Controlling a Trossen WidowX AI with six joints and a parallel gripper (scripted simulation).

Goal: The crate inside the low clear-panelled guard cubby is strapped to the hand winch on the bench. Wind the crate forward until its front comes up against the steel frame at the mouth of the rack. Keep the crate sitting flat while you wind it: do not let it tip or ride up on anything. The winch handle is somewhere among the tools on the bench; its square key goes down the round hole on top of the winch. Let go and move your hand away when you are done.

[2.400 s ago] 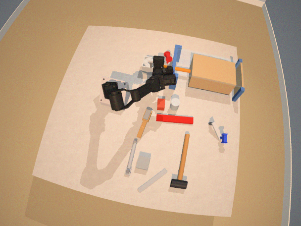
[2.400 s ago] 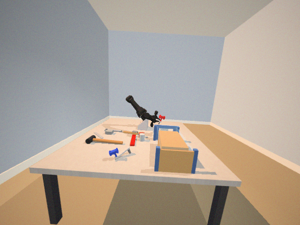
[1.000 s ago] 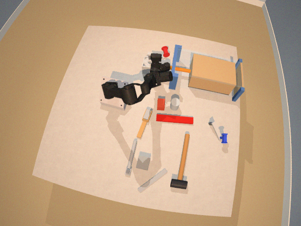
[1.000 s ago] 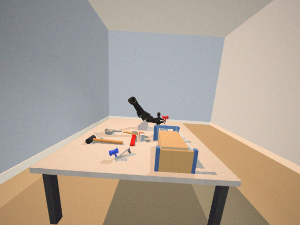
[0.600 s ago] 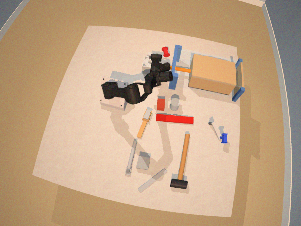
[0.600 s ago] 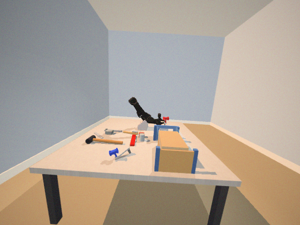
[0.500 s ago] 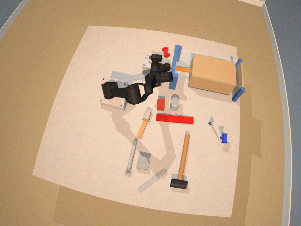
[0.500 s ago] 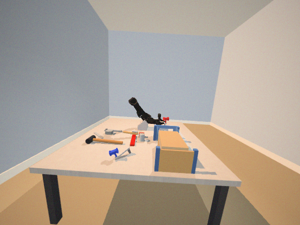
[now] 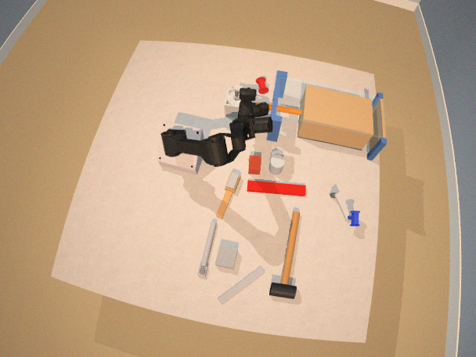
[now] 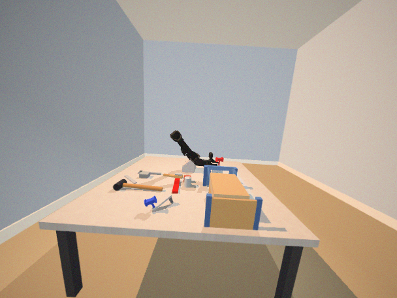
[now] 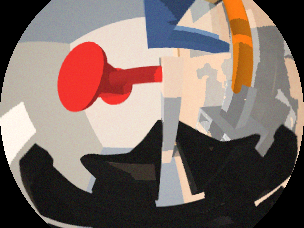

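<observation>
Now: gripper tip 50 mm short of the red knob, 20 mm to the left of it and 40 mm below it. The rest, counted from my gripper tip: winch (60 mm behind, 20 mm to the right, 120 mm below); then blue frame (110 mm ahead, 20 mm to the right, 40 mm below); then red bar (160 mm ahead, 360 mm to the right, 140 mm below).
</observation>
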